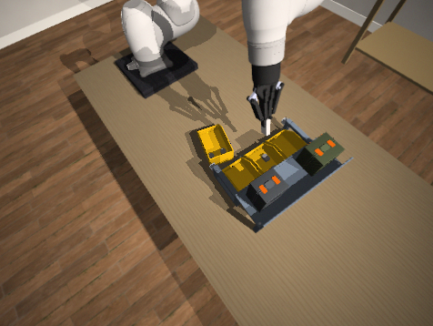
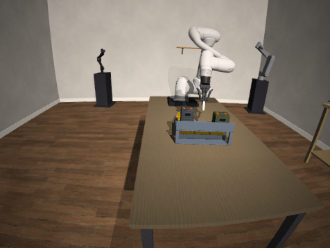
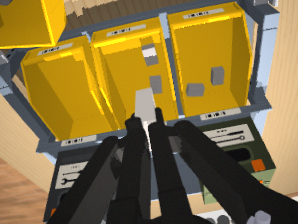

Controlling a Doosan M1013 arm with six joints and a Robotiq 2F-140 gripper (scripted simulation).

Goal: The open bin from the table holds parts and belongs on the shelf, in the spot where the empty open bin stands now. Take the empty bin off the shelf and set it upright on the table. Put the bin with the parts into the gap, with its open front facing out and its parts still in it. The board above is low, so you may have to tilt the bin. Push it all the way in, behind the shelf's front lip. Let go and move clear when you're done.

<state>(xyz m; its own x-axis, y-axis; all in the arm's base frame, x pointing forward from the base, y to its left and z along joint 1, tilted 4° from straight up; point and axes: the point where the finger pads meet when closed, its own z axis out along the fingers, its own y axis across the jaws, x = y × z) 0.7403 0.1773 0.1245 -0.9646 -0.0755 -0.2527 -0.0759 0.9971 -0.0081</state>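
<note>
Right now my hand is 18 cm above the shelf lip, 2 cm to the left of it and 2 cm past it. Round my hand: dark grey box 18 cm ahead, 12 cm to the right, 3 cm below; then green box 17 cm ahead, 11 cm to the left, 4 cm below.
</note>
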